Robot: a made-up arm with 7 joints. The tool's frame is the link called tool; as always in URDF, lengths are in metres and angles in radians. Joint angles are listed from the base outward. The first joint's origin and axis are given. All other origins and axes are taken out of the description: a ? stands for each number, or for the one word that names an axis. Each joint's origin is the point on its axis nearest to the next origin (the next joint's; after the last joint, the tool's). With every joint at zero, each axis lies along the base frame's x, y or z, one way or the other. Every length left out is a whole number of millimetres.
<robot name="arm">
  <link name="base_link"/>
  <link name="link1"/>
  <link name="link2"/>
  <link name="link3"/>
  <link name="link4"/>
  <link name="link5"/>
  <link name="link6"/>
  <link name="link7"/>
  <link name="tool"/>
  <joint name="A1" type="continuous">
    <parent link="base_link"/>
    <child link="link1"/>
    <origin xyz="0 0.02 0.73"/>
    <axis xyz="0 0 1"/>
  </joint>
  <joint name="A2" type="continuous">
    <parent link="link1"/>
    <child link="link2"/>
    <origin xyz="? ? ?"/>
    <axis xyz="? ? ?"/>
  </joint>
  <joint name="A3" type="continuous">
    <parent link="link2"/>
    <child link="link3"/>
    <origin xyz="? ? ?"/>
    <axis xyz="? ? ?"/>
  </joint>
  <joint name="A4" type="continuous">
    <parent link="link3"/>
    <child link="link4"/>
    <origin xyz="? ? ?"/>
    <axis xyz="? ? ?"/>
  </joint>
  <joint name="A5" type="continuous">
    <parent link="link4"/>
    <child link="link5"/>
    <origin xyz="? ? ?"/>
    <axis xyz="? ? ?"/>
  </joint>
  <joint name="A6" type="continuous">
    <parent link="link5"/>
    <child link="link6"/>
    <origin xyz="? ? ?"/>
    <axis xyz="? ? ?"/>
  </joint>
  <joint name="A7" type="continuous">
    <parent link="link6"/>
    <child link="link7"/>
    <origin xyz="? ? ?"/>
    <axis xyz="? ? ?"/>
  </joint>
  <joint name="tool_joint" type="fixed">
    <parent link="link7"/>
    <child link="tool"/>
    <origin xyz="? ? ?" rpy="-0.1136 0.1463 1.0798"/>
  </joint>
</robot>
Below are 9 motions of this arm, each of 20 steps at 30 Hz.
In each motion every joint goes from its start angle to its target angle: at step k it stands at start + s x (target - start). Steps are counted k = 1, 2, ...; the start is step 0. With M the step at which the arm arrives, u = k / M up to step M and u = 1 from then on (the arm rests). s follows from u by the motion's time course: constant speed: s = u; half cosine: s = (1 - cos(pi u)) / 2; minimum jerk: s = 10 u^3 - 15 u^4 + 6 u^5.
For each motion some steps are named. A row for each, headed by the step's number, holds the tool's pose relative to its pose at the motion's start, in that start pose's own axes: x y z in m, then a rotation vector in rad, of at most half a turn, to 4 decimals.
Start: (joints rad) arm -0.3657 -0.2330 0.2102 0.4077 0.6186 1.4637 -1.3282
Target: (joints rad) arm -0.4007 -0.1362 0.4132 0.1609 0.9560 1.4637 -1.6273
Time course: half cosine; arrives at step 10
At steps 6, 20:
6: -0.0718 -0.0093 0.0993 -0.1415 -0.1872 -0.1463
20: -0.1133 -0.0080 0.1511 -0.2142 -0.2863 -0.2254

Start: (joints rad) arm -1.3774 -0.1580 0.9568 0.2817 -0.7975 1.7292 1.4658
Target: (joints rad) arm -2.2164 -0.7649 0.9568 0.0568 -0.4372 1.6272 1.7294
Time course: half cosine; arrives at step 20
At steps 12, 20:
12: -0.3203 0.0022 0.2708 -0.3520 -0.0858 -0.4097
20: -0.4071 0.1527 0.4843 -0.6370 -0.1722 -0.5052

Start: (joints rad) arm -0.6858 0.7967 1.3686 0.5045 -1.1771 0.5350 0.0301
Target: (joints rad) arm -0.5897 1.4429 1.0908 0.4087 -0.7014 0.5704 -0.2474
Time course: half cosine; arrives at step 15
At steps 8, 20:
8: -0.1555 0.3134 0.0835 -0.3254 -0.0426 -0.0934
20: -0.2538 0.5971 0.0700 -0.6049 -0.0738 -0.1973

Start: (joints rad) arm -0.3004 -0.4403 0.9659 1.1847 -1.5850 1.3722 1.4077
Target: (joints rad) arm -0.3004 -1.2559 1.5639 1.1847 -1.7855 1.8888 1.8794
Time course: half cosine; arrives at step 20
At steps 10, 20:
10: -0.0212 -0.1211 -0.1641 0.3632 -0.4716 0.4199
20: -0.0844 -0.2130 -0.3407 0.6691 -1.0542 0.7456

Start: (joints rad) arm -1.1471 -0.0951 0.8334 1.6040 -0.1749 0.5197 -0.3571
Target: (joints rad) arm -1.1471 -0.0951 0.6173 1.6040 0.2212 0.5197 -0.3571
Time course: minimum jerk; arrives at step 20
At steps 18, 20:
18: -0.0550 -0.0703 -0.1071 0.0706 -0.4049 0.1901
20: -0.0554 -0.0708 -0.1081 0.0709 -0.4086 0.1916

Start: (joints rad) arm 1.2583 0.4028 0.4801 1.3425 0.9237 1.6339 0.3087
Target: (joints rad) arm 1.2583 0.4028 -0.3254 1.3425 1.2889 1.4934 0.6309
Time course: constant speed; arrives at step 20
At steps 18, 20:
18: -0.1907 0.0335 0.2884 -0.3086 -0.6437 -0.1946
20: -0.2119 0.0514 0.3162 -0.3500 -0.7158 -0.1903

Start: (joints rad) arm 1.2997 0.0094 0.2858 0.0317 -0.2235 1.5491 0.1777
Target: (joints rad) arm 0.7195 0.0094 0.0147 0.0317 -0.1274 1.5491 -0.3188
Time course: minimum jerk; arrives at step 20
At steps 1, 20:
1: 0.0001 0.0000 0.0001 -0.0007 0.0013 0.0000
20: 0.0693 0.0370 0.0469 -0.5713 1.1133 0.0032

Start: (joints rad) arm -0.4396 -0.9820 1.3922 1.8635 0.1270 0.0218 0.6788
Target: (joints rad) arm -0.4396 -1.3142 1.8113 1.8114 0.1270 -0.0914 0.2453
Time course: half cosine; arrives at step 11
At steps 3, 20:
3: 0.0191 0.0059 -0.0030 -0.0369 0.1598 0.0232
20: 0.0647 0.0514 -0.0580 -0.2856 0.8963 0.1912

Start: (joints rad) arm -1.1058 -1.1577 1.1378 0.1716 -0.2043 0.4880 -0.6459
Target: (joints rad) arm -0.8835 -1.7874 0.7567 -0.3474 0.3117 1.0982 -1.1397
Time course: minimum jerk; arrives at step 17
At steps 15, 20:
15: 0.0670 -0.2114 -0.4644 -0.1955 0.0631 -0.5644
20: 0.0696 -0.2125 -0.4699 -0.1975 0.0681 -0.5723

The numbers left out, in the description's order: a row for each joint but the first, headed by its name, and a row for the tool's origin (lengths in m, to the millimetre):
A2: xyz -0.02 -0.09 0, axis 0 -1 0
A3: xyz 0.01 0 0.55, axis 0 0 1
A4: xyz 0.01 0.05 0, axis 0 1 0
A5: xyz -0.02 0 0.51, axis 0 0 1
A6: xyz 0 -0.1 0, axis 0 -1 0
A7: xyz -0.01 0 0.06, axis 1 0 0
tool: xyz 0 0.01 0

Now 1 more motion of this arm.
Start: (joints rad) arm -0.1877 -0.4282 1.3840 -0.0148 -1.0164 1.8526 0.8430
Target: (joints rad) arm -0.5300 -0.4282 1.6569 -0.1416 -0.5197 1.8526 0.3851
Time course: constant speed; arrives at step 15
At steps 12, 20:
12: -0.0703 -0.0093 0.1411 -0.2455 -0.0572 -0.1601
20: -0.0825 -0.0062 0.1747 -0.3024 -0.0737 -0.1975

